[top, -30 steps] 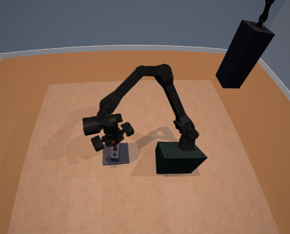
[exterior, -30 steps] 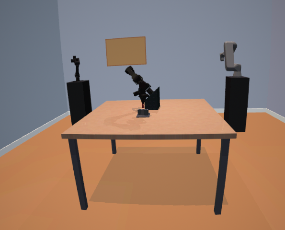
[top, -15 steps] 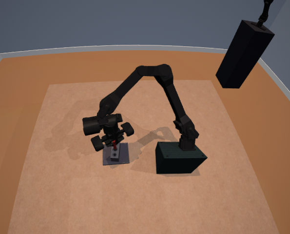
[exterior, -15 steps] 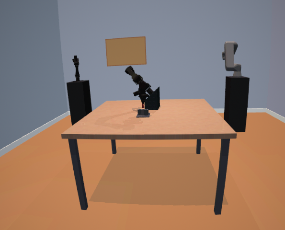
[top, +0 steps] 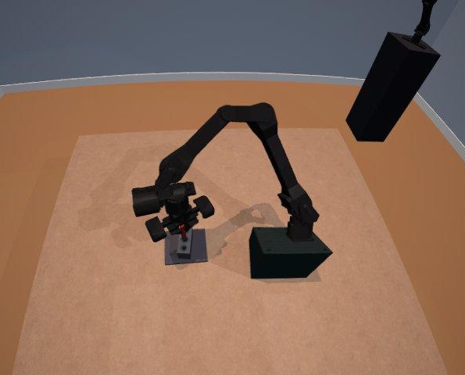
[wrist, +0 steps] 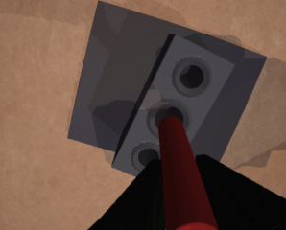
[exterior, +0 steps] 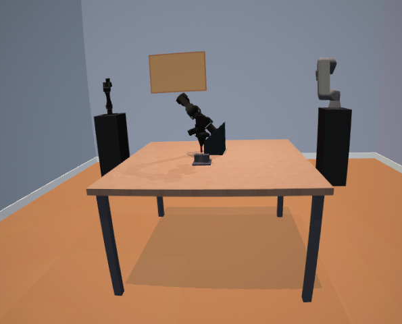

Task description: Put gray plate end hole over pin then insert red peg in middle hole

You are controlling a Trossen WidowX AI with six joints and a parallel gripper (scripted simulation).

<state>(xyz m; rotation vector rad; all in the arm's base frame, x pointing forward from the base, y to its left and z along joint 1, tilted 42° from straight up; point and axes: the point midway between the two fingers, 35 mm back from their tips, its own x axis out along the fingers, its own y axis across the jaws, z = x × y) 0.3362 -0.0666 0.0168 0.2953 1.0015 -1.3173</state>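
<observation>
My gripper tip is 70 mm above the gray plate. Also, from my gripper tip: dark square base: 100 mm below, 20 mm to the left; then red peg: right at my gripper tip.
</observation>
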